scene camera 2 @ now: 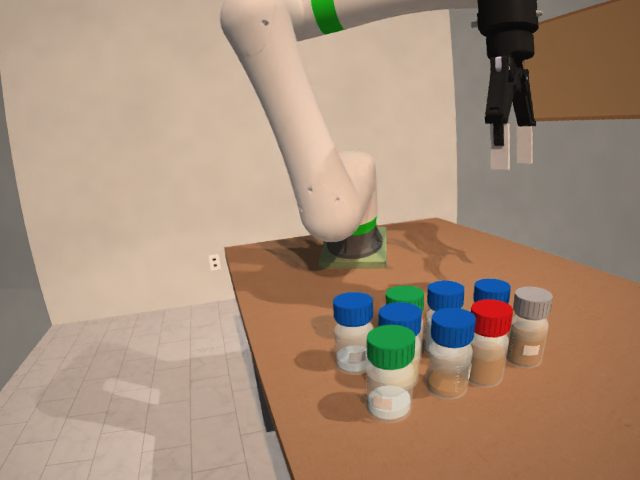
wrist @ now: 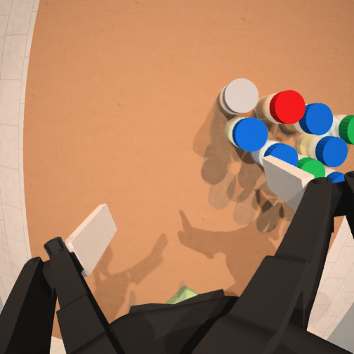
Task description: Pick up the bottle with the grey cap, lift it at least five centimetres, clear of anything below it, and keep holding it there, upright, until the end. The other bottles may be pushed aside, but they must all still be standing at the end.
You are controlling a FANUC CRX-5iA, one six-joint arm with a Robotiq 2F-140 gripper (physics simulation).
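Places are measured from the arm's base along level axes (x ahead, y left, z up), in centimetres.
Pixels of known places: gripper, fingertip midpoint: [scene camera 2: 513, 165]; arm's base, origin of the base link: [scene camera 2: 354, 243].
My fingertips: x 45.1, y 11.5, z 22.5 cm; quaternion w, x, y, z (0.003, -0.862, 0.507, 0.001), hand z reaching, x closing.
Note:
Ahead of a thing's pixels: the offset from my fingertips to its top centre. Level surfaces: height alone.
The bottle with the grey cap @[dz -16.5, dx +11.8, dy -6.3 cm] [scene camera 2: 528, 330] [wrist: 241, 96] stands upright at the right end of the bottle group in the scene view. In the wrist view it is at the group's upper left. It holds brown contents and has a pale label. A red-capped bottle @[dz -16.5, dx +12.2, dy -14.6 cm] [scene camera 2: 489, 341] [wrist: 287, 107] and a blue-capped bottle @[dz -16.5, dx +6.3, dy -9.3 cm] [scene camera 2: 492, 291] [wrist: 250, 134] stand close to it. My gripper [scene camera 2: 511, 147] [wrist: 185, 195] is open and empty, pointing down, high above the table. In the wrist view the grey cap lies above the space between the fingers, nearer the right finger.
More bottles stand upright: a front green-capped one @[dz -16.5, dx +12.3, dy -29.2 cm] [scene camera 2: 390, 361], a left blue-capped one @[dz -16.5, dx +1.2, dy -29.6 cm] [scene camera 2: 353, 325], a front blue-capped one @[dz -16.5, dx +11.8, dy -20.4 cm] [scene camera 2: 450, 346] and several others packed behind. All are on the brown table @[dz -27.0 cm] [scene camera 2: 542, 423] [wrist: 125, 100]. The robot's green base plate [scene camera 2: 356, 263] is at the back.

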